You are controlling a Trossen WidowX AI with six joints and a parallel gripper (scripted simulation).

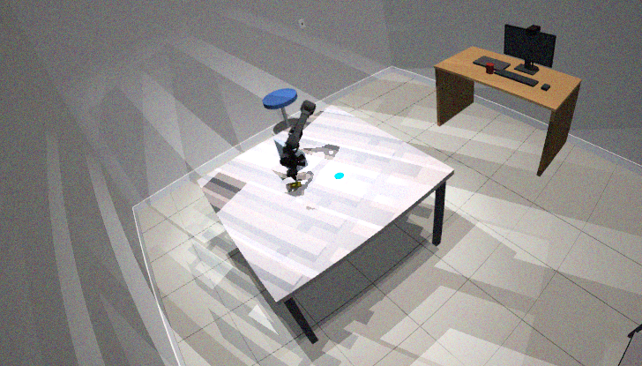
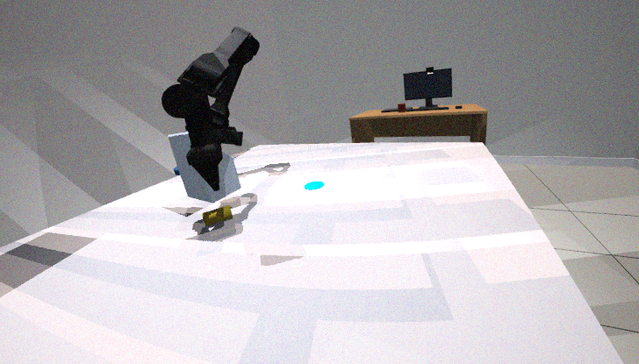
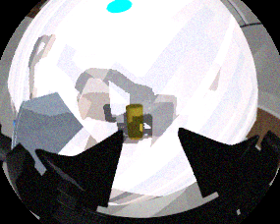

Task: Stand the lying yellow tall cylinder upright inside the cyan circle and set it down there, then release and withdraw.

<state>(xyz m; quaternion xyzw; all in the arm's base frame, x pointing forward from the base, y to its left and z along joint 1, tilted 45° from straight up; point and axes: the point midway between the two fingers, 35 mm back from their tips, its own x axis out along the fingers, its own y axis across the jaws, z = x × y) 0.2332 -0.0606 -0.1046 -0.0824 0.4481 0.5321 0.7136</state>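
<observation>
My gripper tip is 3 cm past the yellow tall cylinder, 1 cm to the left of it and 8 cm above it. Also, from my gripper tip: cyan circle (10 cm ahead, 24 cm to the left, 9 cm below).
</observation>
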